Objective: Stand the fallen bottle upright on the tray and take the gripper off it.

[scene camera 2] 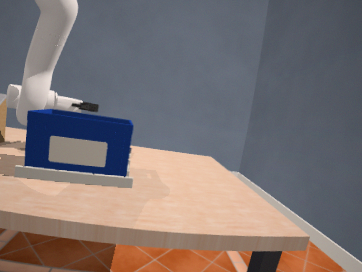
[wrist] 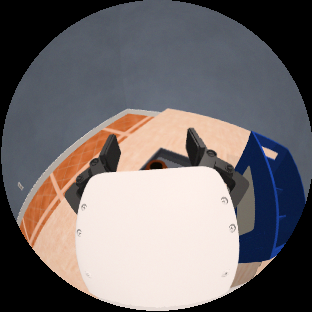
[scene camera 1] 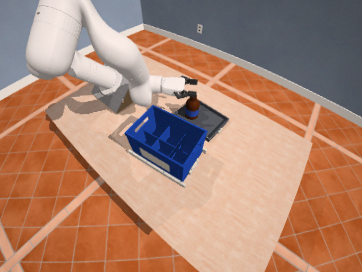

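Observation:
The brown bottle (scene camera 1: 192, 109) (wrist: 150, 165) with a blue band stands upright on the dark tray (scene camera 1: 209, 123) (wrist: 173, 157). In the wrist view its mouth shows just past the white gripper housing, low between the fingers; the rest of it is hidden. The bottle does not show in scene camera 2. My gripper (scene camera 1: 193, 87) (scene camera 2: 93, 106) (wrist: 151, 139) is open and empty. Its fingers are spread level at and just above the height of the bottle's top, and the bottle's body is below them. Whether a finger touches the neck is hard to tell.
A blue divided crate (scene camera 1: 162, 142) (scene camera 2: 78, 145) (wrist: 260, 200) stands on a pale base beside the tray, close to the bottle. The wooden table (scene camera 1: 245, 180) (scene camera 2: 190, 200) carries both. A grey box-like block (scene camera 1: 117, 100) is near the arm's base.

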